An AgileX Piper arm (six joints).
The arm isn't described. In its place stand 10 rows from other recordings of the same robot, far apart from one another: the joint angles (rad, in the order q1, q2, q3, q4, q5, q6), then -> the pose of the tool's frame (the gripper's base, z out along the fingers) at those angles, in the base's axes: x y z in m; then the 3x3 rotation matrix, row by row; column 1 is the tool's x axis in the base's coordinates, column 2 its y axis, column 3 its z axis.
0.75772, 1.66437, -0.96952, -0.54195, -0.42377, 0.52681 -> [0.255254 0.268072 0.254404], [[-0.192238 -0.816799 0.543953], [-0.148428 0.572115 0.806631], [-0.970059 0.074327 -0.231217]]
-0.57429, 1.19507, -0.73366, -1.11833, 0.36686, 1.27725 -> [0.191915 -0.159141 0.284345], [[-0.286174 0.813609 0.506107], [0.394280 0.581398 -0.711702], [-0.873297 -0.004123 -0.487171]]
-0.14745, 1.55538, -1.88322, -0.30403, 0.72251, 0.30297 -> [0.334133 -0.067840 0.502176], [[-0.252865 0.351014 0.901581], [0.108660 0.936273 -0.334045], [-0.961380 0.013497 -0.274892]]
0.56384, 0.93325, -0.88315, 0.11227, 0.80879, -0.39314 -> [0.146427 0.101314 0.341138], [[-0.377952 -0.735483 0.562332], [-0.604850 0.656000 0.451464], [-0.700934 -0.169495 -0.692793]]
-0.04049, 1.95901, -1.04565, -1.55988, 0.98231, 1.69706 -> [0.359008 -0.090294 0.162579], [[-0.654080 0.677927 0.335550], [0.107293 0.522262 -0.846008], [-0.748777 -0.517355 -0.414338]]
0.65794, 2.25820, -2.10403, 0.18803, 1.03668, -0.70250 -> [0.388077 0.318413 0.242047], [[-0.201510 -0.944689 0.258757], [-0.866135 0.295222 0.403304], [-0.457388 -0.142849 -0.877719]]
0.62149, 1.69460, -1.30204, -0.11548, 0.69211, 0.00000 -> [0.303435 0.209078 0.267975], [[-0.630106 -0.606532 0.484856], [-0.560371 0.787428 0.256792], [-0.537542 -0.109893 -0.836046]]
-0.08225, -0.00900, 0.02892, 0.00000, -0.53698, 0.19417 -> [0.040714 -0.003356 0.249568], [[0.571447 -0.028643 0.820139], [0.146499 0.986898 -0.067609], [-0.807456 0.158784 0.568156]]
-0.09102, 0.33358, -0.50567, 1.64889, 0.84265, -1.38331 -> [0.045707 0.063826 0.358144], [[0.131918 -0.708426 0.693347], [0.189101 0.704600 0.683944], [-0.973056 0.040889 0.226914]]
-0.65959, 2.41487, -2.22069, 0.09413, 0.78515, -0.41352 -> [0.434809 -0.329520 0.206308], [[-0.774077 0.335214 0.537063], [0.171045 0.927505 -0.332383], [-0.609548 -0.165428 -0.775297]]
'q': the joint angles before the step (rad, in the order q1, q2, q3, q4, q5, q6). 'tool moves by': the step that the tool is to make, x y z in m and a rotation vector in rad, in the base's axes. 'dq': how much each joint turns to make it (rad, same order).
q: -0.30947, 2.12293, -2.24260, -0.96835, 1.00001, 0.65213
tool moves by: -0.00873, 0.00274, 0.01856, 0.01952, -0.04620, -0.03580
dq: 0.00222, -0.01122, -0.05792, 0.02236, 0.05443, 0.00044
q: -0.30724, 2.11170, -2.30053, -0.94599, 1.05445, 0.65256
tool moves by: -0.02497, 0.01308, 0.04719, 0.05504, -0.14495, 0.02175
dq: 0.00152, -0.07693, -0.06780, 0.10241, 0.02518, -0.01063
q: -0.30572, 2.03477, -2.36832, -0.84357, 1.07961, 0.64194
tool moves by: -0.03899, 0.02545, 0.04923, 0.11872, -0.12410, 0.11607
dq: 0.00000, -0.12966, -0.02839, 0.22479, 0.03593, -0.08097
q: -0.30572, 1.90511, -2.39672, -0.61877, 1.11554, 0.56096
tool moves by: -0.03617, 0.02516, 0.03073, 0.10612, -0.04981, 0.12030
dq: 0.00069, -0.10808, -0.00826, 0.19740, 0.07370, -0.08024
